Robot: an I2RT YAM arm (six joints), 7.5 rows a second.
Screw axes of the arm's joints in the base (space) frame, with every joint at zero. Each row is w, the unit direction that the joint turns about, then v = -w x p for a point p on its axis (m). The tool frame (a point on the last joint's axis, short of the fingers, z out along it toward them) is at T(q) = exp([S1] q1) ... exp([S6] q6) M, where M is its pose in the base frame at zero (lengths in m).
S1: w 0 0 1 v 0 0 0
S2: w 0 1 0 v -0.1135 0 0.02
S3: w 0 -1 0 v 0.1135 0 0.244
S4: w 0 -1 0 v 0.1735 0 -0.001
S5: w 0 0 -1 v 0 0.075 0
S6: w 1 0 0 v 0 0.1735 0
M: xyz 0.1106 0 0.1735 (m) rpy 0 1.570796 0 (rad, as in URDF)
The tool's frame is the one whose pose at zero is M.
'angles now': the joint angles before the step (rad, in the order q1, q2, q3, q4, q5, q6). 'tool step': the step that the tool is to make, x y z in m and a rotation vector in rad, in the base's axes. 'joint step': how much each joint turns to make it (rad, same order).
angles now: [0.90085, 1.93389, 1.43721, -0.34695, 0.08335, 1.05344]
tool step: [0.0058, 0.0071, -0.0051, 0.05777, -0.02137, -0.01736]
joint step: [-0.00050, 0.02662, -0.00115, 0.08423, -0.00237, 0.02547]
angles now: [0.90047, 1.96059, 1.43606, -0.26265, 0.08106, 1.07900]
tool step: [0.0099, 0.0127, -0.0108, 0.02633, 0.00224, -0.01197]
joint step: [-0.00004, 0.06739, 0.04729, 0.03766, -0.00422, 0.02134]
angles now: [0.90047, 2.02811, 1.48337, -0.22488, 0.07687, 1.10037]
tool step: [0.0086, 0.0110, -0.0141, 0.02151, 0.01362, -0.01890]
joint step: [-0.00003, 0.06681, 0.04066, 0.03225, -0.00308, 0.03049]
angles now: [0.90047, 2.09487, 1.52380, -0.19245, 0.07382, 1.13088]
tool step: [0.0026, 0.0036, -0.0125, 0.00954, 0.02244, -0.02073]
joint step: [0.00033, 0.03399, 0.00371, 0.02150, -0.00118, 0.03163]
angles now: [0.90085, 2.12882, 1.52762, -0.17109, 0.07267, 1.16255]
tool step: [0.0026, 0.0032, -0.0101, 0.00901, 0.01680, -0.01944]
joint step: [-0.00005, 0.02995, 0.00697, 0.01763, 0.00072, 0.02704]
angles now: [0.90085, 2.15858, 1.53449, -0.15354, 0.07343, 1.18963]
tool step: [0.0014, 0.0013, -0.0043, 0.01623, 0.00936, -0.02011]
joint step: [-0.00047, 0.01231, 0.00000, 0.01727, 0.00184, 0.02626]
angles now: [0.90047, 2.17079, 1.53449, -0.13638, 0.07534, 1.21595]
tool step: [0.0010, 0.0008, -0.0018, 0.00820, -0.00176, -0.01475]
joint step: [-0.00001, 0.00624, 0.00025, 0.01248, 0.00801, 0.01297]
